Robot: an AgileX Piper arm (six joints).
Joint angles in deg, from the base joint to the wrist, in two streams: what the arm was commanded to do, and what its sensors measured. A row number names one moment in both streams.
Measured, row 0:
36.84, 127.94, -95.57, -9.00, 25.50, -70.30
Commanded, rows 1 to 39:
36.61, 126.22, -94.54, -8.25, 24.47, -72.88
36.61, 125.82, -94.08, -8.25, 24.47, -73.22
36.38, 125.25, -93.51, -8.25, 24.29, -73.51
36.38, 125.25, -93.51, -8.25, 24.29, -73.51
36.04, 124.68, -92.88, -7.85, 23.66, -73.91
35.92, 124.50, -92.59, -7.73, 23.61, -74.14
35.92, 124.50, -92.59, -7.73, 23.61, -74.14
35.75, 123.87, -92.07, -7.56, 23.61, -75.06
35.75, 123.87, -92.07, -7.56, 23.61, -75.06
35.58, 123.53, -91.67, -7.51, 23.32, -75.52
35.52, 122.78, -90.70, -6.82, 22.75, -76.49
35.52, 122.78, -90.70, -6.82, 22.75, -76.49
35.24, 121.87, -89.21, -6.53, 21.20, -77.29
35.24, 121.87, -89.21, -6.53, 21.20, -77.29
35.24, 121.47, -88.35, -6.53, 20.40, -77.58
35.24, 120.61, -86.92, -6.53, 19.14, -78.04
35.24, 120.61, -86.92, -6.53, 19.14, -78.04
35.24, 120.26, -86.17, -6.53, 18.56, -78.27
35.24, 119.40, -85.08, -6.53, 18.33, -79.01
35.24, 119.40, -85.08, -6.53, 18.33, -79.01
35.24, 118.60, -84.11, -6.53, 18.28, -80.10
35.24, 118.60, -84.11, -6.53, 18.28, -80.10
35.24, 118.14, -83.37, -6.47, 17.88, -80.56
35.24, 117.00, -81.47, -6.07, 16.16, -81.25
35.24, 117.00, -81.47, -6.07, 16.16, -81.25
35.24, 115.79, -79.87, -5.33, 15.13, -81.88
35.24, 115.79, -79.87, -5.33, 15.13, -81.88
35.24, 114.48, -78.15, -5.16, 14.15, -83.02
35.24, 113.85, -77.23, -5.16, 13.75, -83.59
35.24, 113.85, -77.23, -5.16, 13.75, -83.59
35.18, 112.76, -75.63, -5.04, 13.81, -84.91
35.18, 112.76, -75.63, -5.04, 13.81, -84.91
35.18, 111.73, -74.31, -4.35, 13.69, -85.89
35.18, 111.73, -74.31, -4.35, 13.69, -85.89
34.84, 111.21, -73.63, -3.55, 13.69, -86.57
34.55, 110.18, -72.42, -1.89, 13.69, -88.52
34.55, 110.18, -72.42, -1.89, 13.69, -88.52
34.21, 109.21, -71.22, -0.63, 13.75, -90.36
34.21, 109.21, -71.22, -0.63, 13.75, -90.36
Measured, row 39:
35.87, 111.90, -72.25, -2.86, 15.70, -89.27
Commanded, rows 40 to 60:
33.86, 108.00, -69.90, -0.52, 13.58, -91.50
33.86, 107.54, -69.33, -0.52, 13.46, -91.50
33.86, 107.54, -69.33, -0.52, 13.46, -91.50
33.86, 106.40, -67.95, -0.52, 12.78, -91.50
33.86, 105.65, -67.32, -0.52, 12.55, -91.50
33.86, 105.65, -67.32, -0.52, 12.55, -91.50
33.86, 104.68, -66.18, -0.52, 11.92, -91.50
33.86, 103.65, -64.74, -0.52, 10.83, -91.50
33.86, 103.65, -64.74, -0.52, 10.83, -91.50
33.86, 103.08, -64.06, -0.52, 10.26, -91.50
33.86, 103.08, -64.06, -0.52, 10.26, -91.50
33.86, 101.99, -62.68, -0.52, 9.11, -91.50
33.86, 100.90, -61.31, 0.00, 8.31, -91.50
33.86, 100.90, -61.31, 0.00, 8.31, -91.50
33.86, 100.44, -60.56, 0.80, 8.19, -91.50
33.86, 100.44, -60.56, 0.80, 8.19, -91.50
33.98, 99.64, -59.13, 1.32, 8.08, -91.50
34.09, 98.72, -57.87, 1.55, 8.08, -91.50
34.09, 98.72, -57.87, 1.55, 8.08, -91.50
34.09, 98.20, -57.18, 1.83, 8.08, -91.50
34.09, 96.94, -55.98, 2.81, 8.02, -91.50
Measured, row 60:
35.29, 99.64, -56.95, 0.40, 11.80, -93.05
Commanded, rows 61 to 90:
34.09, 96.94, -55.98, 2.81, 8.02, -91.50
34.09, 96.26, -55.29, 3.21, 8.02, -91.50
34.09, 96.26, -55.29, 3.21, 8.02, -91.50
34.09, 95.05, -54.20, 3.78, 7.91, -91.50
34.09, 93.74, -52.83, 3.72, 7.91, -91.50
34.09, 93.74, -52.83, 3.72, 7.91, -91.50
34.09, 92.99, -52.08, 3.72, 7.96, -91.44
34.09, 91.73, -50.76, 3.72, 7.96, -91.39
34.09, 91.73, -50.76, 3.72, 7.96, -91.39
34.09, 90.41, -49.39, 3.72, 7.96, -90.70
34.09, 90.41, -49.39, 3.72, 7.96, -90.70
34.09, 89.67, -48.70, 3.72, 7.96, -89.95
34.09, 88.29, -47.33, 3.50, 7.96, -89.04
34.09, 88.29, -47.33, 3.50, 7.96, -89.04
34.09, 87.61, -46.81, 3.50, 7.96, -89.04
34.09, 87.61, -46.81, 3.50, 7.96, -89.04
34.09, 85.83, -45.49, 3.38, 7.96, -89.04
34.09, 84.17, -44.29, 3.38, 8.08, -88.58
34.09, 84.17, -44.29, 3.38, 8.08, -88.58
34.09, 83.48, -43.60, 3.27, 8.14, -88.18
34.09, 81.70, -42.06, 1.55, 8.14, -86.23
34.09, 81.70, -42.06, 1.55, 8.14, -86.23
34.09, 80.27, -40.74, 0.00, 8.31, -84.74
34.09, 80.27, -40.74, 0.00, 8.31, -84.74
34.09, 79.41, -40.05, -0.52, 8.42, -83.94
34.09, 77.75, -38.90, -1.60, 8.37, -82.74
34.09, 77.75, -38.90, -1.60, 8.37, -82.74
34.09, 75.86, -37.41, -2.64, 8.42, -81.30
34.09, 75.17, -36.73, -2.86, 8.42, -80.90
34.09, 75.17, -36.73, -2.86, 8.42, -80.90
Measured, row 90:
34.55, 78.27, -37.64, -1.60, 12.20, -83.37
